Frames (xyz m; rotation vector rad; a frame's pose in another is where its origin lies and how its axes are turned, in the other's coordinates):
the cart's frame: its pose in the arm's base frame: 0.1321 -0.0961 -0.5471 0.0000 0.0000 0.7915
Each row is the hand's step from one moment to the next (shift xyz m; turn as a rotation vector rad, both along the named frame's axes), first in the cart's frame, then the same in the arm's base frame.
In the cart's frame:
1: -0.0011 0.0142 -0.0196 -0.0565 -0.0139 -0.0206
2: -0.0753 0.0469 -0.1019 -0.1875 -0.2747 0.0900
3: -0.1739 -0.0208 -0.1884 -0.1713 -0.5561 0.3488
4: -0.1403 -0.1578 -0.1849 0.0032 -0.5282 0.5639
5: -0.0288 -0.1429 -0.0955 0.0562 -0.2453 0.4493
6: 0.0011 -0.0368 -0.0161 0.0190 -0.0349 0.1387
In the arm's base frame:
1: -0.0109 0.0092 -0.0196 -0.0298 -0.0500 -0.0206
2: -0.0863 -0.0206 -0.1019 0.0637 -0.3264 0.0900
3: -0.1074 -0.1383 -0.1884 0.2752 -0.5127 0.3488
4: 0.0137 -0.2107 -0.1849 0.3780 -0.3689 0.5639
5: 0.0814 -0.1209 -0.0955 0.2140 -0.1324 0.4493
6: 0.0270 -0.0251 -0.0161 0.0382 -0.0110 0.1387

